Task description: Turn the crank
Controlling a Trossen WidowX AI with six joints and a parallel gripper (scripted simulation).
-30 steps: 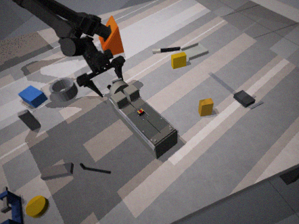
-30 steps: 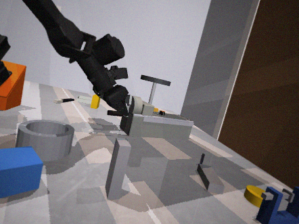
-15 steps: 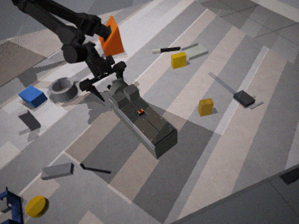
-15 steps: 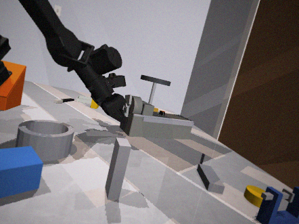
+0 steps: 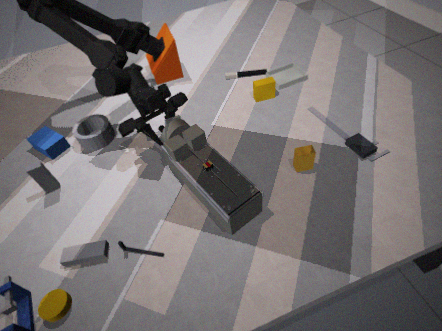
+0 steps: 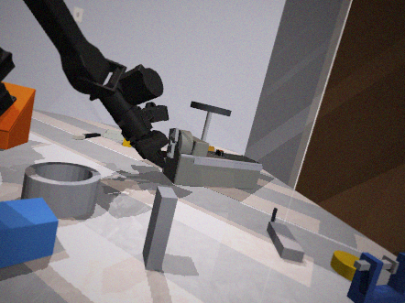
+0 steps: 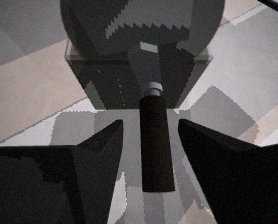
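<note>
Now: the dark crank handle 20 mm behind my gripper tip, 20 mm above it and 10 mm to the right of it. Also, from my gripper tip: black hex key: 250 mm ahead, 120 mm to the right, 30 mm below; blue block: 340 mm to the right, 140 mm behind, 20 mm below; red pointer: 150 mm ahead, 80 mm to the left, 50 mm above.
</note>
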